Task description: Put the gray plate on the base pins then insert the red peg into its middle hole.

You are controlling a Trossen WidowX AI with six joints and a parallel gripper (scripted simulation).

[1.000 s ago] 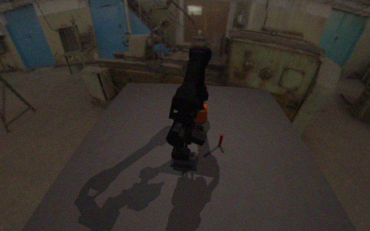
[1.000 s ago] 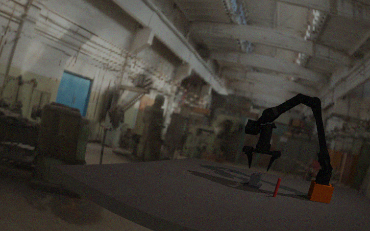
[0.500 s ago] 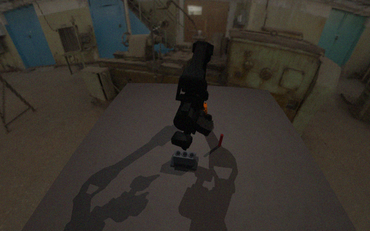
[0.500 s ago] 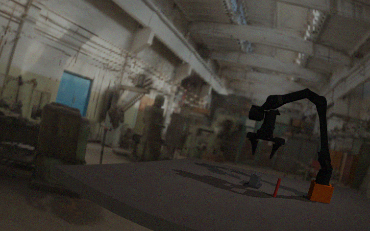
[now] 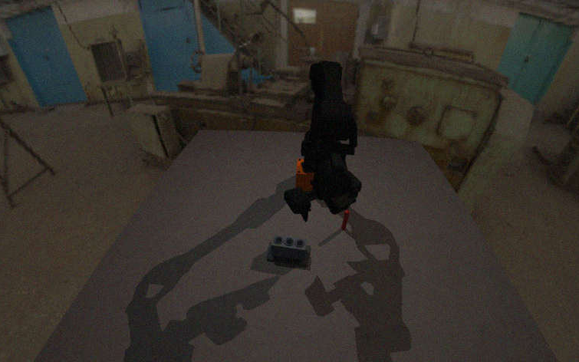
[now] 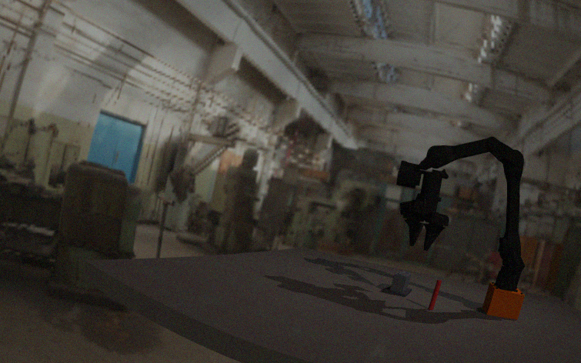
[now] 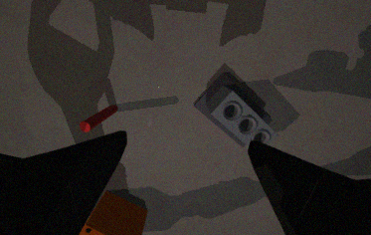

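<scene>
The red peg lies 60 mm behind my gripper tip, 110 mm to the left of it and 110 mm below it. Also, from my gripper tip: flat base (10 mm ahead, 80 mm to the right, 140 mm below); gray plate (10 mm ahead, 80 mm to the right, 100 mm below).
</scene>
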